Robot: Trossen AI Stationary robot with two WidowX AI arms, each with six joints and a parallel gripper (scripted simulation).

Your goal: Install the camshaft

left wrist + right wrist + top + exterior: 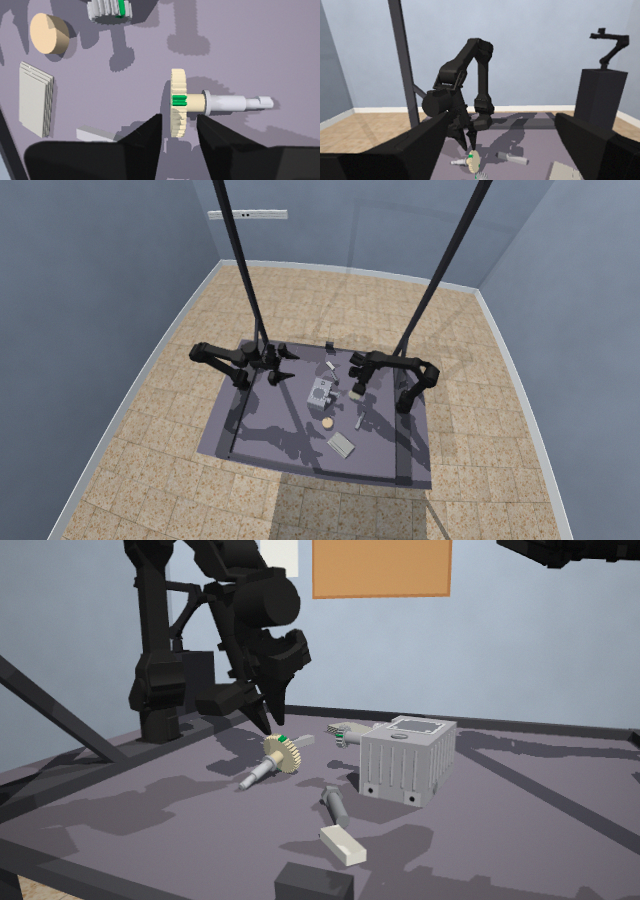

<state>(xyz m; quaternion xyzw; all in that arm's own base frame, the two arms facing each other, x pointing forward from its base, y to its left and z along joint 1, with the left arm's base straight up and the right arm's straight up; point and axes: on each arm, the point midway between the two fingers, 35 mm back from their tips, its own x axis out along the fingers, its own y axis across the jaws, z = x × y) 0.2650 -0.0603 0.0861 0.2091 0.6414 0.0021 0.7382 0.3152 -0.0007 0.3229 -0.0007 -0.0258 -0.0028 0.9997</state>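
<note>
My left gripper is now 50 mm short of the crank gear, 100 mm to the left of it and 40 mm above it. Round my left hand: bolt: 80 mm behind, 130 mm to the right, 90 mm below; then white block: 160 mm behind, 170 mm to the right, 100 mm below; then grey bar: 150 mm ahead, 30 mm to the left, 100 mm below.
</note>
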